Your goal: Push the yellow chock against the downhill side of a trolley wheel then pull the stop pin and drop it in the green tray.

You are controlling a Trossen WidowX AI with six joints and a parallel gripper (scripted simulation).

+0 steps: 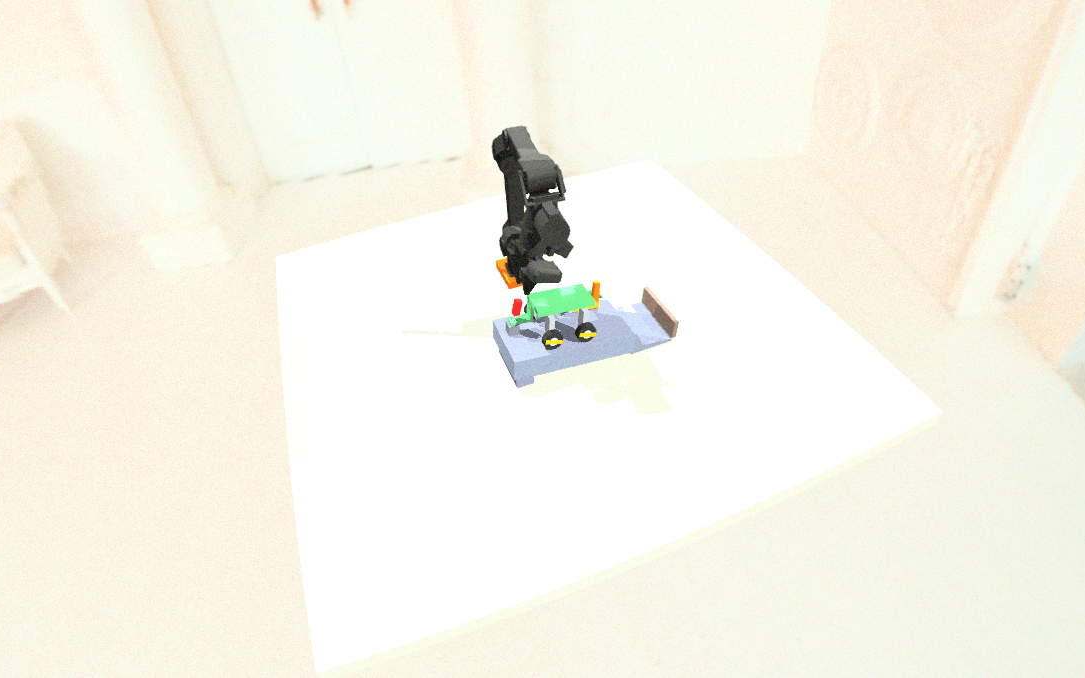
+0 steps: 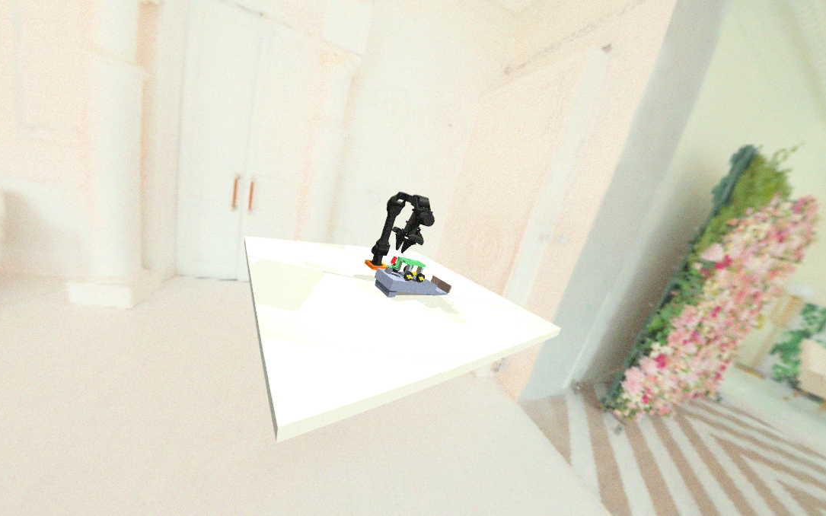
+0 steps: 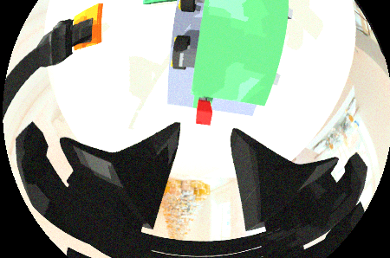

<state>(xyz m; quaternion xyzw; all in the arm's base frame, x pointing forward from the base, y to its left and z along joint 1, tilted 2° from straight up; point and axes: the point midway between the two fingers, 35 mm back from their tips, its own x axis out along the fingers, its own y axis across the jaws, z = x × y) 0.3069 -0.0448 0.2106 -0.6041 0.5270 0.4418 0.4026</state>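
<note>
My gripper tip is 20 mm to the left of the red-headed stop pin and 60 mm above it. Also, from my gripper tip: grey-blue ramp 10 mm ahead, 80 mm to the left, 140 mm below; yellow chock 50 mm behind, 150 mm to the left, 110 mm below; trolley 10 mm ahead, 70 mm to the left, 80 mm below.
</note>
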